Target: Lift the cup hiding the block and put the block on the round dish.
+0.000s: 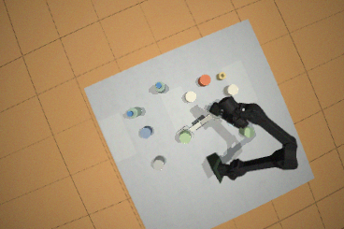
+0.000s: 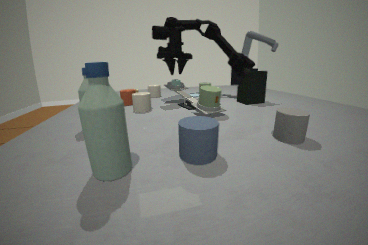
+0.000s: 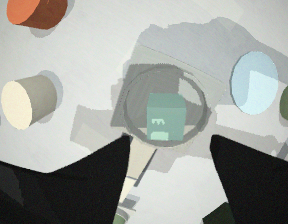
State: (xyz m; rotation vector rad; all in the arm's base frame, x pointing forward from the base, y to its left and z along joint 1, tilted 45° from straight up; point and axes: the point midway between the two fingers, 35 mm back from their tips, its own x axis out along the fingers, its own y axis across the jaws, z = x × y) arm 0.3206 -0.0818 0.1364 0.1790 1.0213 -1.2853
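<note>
The teal block is 40 mm below my gripper tip. From my gripper tip the other things lie so: white balance 120 mm to the left, 100 mm below, 10 mm behind; then orange cylinder 210 mm ahead, 90 mm below, 40 mm to the right; then pale blue round dish 120 mm below, 120 mm behind, 100 mm to the right.
</note>
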